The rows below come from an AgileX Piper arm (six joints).
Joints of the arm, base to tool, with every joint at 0 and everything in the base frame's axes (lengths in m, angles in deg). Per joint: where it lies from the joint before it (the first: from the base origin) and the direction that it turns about. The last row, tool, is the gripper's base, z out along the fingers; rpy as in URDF.
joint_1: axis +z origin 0 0 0.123
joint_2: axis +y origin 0 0 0
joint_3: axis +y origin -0.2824 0 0.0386
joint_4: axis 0.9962 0 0.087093 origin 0.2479 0 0.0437
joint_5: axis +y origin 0 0 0
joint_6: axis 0.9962 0 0.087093 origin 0.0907 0 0.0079
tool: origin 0 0 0 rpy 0 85.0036 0
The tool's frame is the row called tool.
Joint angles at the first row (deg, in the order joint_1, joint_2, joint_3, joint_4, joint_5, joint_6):
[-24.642, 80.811, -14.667, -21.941, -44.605, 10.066]
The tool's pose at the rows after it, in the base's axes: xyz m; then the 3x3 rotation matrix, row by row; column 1 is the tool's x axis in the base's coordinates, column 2 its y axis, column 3 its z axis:
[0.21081 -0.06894 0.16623], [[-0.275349 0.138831 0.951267], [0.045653 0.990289 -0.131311], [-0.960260 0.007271 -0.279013]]
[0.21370 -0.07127 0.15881], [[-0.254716 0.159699 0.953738], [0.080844 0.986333 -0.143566], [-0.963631 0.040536 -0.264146]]
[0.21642 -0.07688 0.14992], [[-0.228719 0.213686 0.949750], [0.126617 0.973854 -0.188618], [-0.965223 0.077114 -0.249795]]
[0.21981 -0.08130 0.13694], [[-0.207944 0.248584 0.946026], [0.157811 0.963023 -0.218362], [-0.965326 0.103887 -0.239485]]
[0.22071 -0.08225 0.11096], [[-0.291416 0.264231 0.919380], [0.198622 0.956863 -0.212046], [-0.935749 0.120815 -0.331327]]
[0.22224 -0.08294 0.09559], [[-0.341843 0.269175 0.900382], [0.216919 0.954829 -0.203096], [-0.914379 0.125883 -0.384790]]
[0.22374 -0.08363 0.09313], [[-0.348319 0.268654 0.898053], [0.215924 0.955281 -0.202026], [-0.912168 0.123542 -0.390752]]
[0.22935 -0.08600 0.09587], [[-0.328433 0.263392 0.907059], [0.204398 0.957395 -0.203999], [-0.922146 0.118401 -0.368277]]
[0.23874 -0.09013 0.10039], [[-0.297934 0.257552 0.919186], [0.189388 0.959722 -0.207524], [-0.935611 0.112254 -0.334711]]
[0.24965 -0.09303 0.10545], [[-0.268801 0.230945 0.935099], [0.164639 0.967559 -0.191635], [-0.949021 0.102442 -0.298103]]
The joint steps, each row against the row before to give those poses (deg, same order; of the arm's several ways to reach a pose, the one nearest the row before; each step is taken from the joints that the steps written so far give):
[-0.001, 2.980, 0.091, 0.512, -4.769, -0.107]
[0.003, 3.428, 0.238, 2.042, -4.213, -0.105]
[-0.035, 4.049, 0.111, 4.017, -4.546, -0.446]
[0.000, 5.493, -0.001, 2.736, -5.825, -0.479]
[0.001, 6.813, -0.105, 0.462, -1.061, -0.288]
[-0.003, 4.101, -0.615, -0.002, -0.132, -0.284]
[0.000, 0.790, -0.411, -0.001, 0.001, -0.211]
[0.003, -0.001, -1.209, -0.102, -0.210, -0.121]
[-0.001, 0.002, -2.102, -0.121, -0.001, 0.000]
[0.001, 0.117, -2.413, -1.364, -0.003, -0.001]

